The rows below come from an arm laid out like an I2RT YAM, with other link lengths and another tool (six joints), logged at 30 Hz.
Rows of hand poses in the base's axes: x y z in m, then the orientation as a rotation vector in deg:
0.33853, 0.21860, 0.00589, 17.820, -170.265, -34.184
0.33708, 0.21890, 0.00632, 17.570, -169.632, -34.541
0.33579, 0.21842, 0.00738, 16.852, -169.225, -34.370
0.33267, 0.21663, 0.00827, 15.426, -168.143, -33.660
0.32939, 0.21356, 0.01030, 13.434, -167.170, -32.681
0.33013, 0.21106, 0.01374, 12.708, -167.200, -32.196
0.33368, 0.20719, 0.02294, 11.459, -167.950, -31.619
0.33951, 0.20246, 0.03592, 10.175, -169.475, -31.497
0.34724, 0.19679, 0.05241, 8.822, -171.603, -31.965
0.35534, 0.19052, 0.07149, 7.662, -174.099, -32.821
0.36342, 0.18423, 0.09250, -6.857, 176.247, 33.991
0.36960, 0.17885, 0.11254, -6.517, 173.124, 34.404
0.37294, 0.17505, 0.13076, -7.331, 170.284, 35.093
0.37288, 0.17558, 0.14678, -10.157, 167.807, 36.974
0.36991, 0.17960, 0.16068, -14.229, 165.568, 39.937
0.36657, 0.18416, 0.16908, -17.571, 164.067, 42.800
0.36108, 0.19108, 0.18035, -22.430, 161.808, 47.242
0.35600, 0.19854, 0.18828, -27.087, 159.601, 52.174
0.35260, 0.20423, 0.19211, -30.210, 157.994, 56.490
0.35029, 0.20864, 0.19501, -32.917, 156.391, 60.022
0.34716, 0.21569, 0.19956, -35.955, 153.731, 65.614
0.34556, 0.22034, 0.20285, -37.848, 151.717, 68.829
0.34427, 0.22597, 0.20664, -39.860, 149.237, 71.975
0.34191, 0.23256, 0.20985, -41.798, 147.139, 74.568
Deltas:
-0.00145, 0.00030, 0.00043, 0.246, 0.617, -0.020
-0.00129, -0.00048, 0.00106, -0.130, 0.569, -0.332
-0.00312, -0.00179, 0.00089, -0.495, 1.430, -0.572
-0.00328, -0.00307, 0.00203, -0.714, 1.465, -0.951
0.00074, -0.00250, 0.00344, -0.368, 0.175, -0.428
0.00355, -0.00387, 0.00920, -0.499, -0.412, -0.915
0.00583, -0.00473, 0.01298, -0.241, -1.223, -1.137
0.00773, -0.00567, 0.01649, 0.109, -1.885, -1.337
0.00810, -0.00627, 0.01908, 0.339, -2.342, -1.295
0.00808, -0.00629, 0.02101, 0.597, -2.859, -1.138
0.00618, -0.00538, 0.02004, 0.761, -2.888, -0.704
0.00334, -0.00380, 0.01822, 0.886, -2.654, 0.108
-0.00006, 0.00053, 0.01602, 1.531, -2.192, 1.602
-0.00297, 0.00402, 0.01390, 2.129, -1.706, 2.621
-0.00334, 0.00456, 0.00840, 1.944, -0.850, 2.299
-0.00549, 0.00692, 0.01127, 3.010, -1.015, 3.435
-0.00508, 0.00746, 0.00793, 3.274, -0.528, 3.455
-0.00340, 0.00569, 0.00383, 2.791, 0.083, 2.493
-0.00231, 0.00441, 0.00290, 2.348, -0.068, 2.130
-0.00313, 0.00705, 0.00455, 3.825, 0.083, 2.583
-0.00160, 0.00465, 0.00329, 2.368, -0.247, 1.540
-0.00129, 0.00563, 0.00379, 2.516, -0.571, 1.565
-0.00236, 0.00659, 0.00321, 2.056, -0.462, 1.510

